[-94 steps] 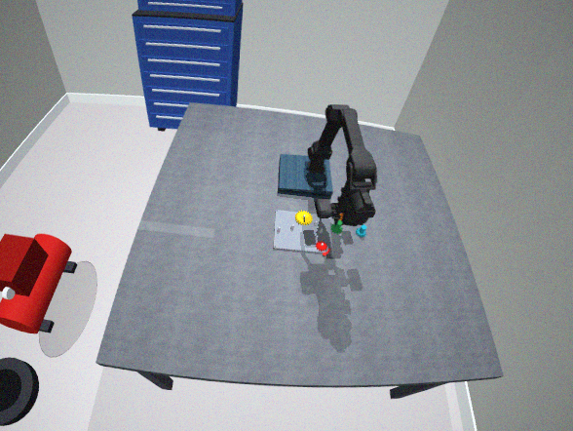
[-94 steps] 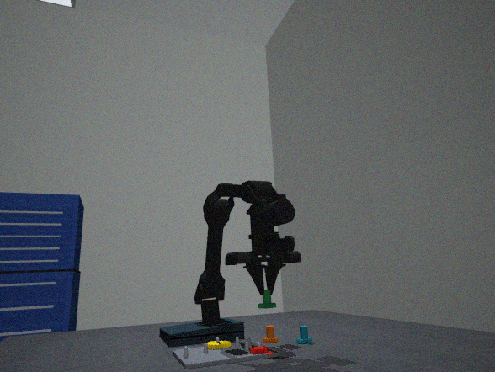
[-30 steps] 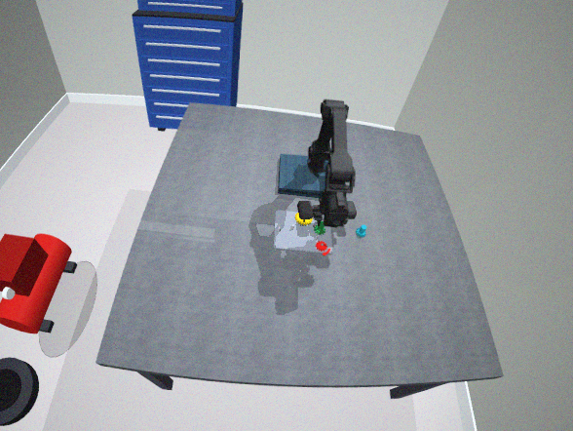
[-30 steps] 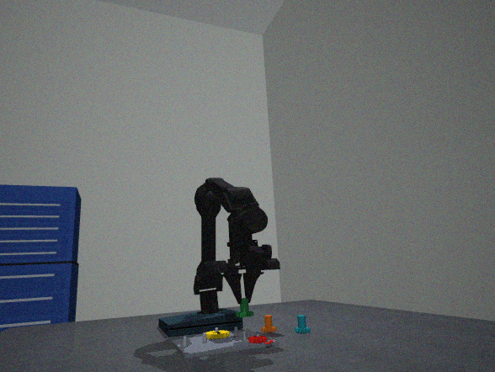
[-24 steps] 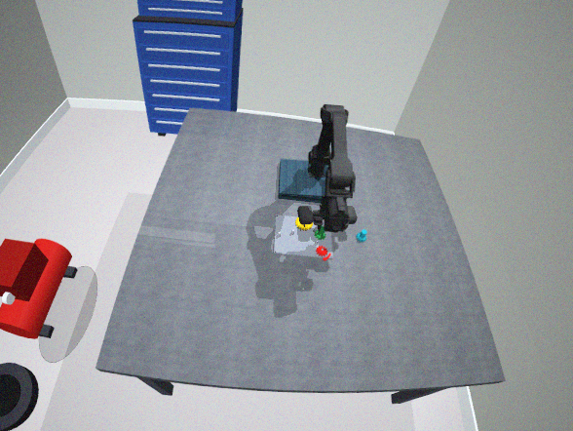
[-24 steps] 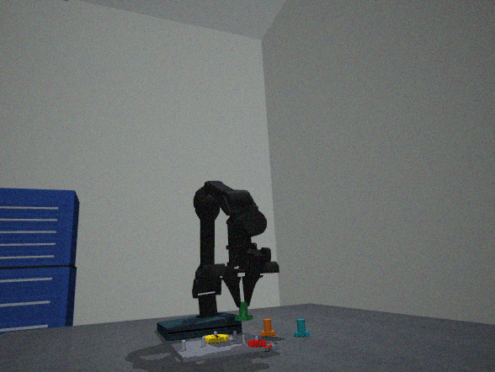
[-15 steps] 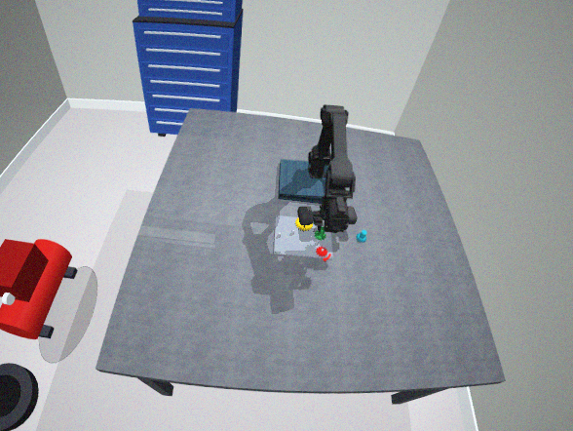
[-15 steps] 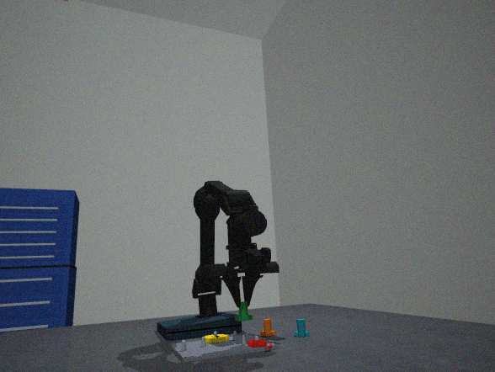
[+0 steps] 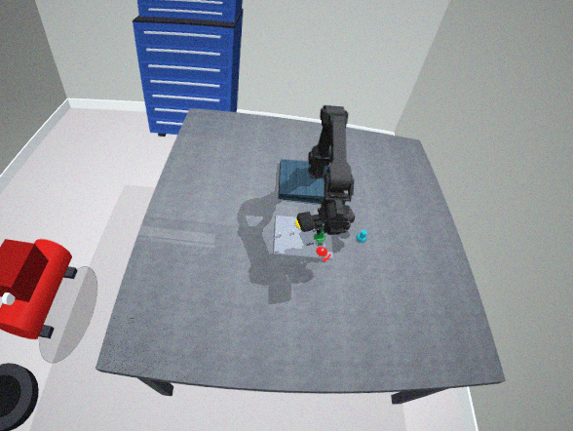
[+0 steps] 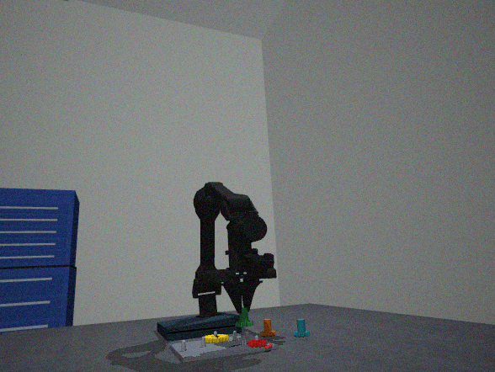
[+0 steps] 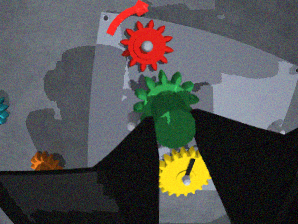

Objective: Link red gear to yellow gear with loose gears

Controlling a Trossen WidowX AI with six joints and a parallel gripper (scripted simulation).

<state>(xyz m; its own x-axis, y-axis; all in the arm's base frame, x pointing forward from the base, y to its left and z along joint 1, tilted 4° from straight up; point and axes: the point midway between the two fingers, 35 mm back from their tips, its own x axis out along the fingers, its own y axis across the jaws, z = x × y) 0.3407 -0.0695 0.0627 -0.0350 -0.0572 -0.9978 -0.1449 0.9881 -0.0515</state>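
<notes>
Right now the red gear is 6 cm below my gripper tip, 3 cm ahead of it and 1 cm to the left of it. The rest, counted from my gripper tip: red arrow 7 cm below, 6 cm ahead, 3 cm to the left; then yellow gear 9 cm behind, 6 cm below, 3 cm to the right; then green gear 1 cm below.
</notes>
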